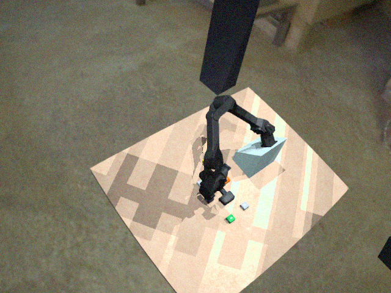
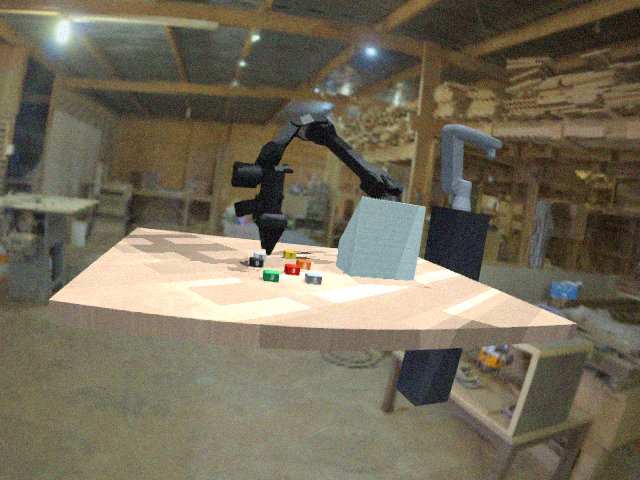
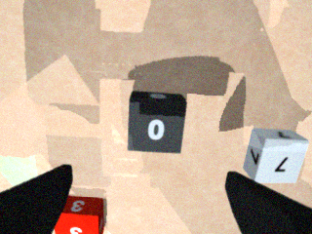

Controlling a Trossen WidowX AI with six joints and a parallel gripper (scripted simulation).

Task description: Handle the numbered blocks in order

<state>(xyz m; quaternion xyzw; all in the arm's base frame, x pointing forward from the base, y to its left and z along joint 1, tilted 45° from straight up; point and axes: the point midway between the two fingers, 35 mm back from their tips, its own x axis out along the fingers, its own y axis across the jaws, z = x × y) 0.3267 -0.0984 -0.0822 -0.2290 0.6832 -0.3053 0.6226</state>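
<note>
My gripper tip is now 30 mm above the black block and 20 mm short of it. The rest, counted from my gripper tip: red block (60 mm behind, 50 mm to the left, 30 mm below); orange block (110 mm behind, 30 mm to the right, 30 mm below); whitish block (90 mm to the right, 30 mm below, 10 mm behind).
</note>
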